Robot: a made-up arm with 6 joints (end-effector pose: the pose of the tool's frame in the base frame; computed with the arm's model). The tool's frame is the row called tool.
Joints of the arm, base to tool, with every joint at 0 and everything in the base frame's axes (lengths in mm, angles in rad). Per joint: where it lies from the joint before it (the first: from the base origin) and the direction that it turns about. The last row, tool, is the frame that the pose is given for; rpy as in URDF.
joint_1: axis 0 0 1 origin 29 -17.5 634.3
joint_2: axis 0 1 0 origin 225 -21.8 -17.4
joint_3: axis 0 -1 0 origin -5.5 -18.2 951.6
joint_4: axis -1 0 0 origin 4.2 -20 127.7
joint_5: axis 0 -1 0 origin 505.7 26.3 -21.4
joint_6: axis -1 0 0 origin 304.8 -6.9 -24.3
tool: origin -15.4 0.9 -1.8 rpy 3.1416 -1.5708 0
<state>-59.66 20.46 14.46 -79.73 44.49 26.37</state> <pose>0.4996 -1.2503 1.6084 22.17 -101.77 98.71</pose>
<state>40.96 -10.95 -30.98 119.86 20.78 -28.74</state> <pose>0.6529 0.4968 1.3556 45.31 139.53 84.83</pose>
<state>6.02 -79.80 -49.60 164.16 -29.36 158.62</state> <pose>-0.1705 -0.1665 1.4163 -36.83 19.65 -136.22</pose>
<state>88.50 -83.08 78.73 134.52 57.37 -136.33</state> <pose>-0.0825 -1.3753 0.9721 50.69 -4.93 -108.33</pose>
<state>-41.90 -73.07 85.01 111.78 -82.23 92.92</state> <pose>-1.1449 0.5578 0.8738 54.17 -92.17 2.39</pose>
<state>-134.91 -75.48 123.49 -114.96 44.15 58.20</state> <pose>0.8435 1.1029 0.5390 -20.69 108.41 110.66</pose>
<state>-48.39 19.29 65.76 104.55 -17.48 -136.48</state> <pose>0.5298 -0.8683 2.1789 26.59 -51.26 147.50</pose>
